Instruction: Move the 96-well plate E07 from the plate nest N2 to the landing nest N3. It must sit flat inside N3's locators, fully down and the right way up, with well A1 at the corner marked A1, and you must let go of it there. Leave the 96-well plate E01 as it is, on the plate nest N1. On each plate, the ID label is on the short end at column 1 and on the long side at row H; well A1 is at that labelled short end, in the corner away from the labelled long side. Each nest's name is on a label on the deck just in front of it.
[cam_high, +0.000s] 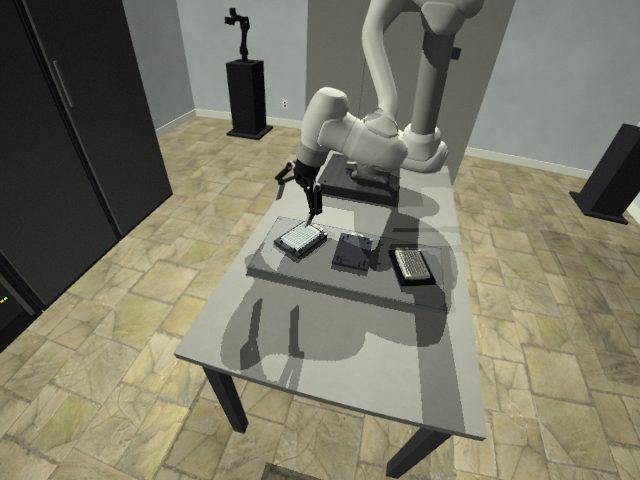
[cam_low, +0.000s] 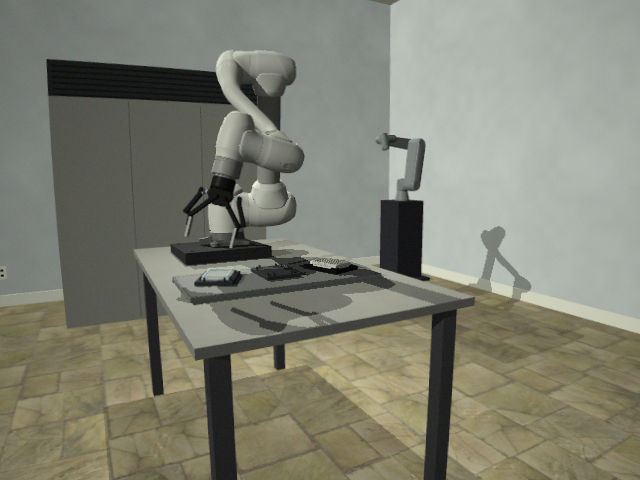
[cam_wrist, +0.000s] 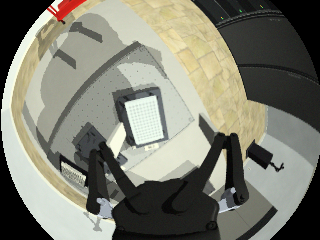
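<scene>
Right now the plate nest N2 is 1 cm behind my hand, 3 cm to the left of it and 13 cm below it. From my hand the other things lie so: landing nest N3: 1 cm behind, 22 cm to the left, 13 cm below.
</scene>
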